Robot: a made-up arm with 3 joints. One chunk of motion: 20 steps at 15 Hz.
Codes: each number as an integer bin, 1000 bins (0 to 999) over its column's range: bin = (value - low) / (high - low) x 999, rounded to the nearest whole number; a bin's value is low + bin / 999 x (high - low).
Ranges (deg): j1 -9..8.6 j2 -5.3..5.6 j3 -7.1..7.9
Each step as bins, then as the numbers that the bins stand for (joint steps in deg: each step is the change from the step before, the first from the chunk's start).
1 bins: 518 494 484
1 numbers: 0.126 0.090 0.167
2 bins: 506 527 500
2 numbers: -0.085 0.450 0.408
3 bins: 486 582 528
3 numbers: -0.438 1.050 0.828
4 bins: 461 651 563
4 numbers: -0.878 1.803 1.353
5 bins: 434 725 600
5 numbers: -1.354 2.610 1.909
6 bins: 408 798 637
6 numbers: -1.812 3.407 2.465
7 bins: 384 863 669
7 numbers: -2.235 4.116 2.945
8 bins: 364 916 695
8 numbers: -2.587 4.694 3.335
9 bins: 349 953 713
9 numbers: -2.851 5.098 3.606
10 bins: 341 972 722
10 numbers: -2.992 5.305 3.741
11 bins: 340 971 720
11 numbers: -3.010 5.294 3.711
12 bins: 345 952 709
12 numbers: -2.922 5.087 3.546
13 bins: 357 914 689
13 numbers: -2.711 4.673 3.245
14 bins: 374 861 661
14 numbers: -2.411 4.094 2.825
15 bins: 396 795 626
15 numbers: -2.023 3.374 2.299
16 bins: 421 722 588
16 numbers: -1.583 2.578 1.729
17 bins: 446 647 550
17 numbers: -1.143 1.759 1.158
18 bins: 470 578 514
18 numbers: -0.720 1.007 0.618
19 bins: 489 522 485
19 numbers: -0.385 0.395 0.182
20 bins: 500 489 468
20 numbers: -0.191 0.035 -0.073
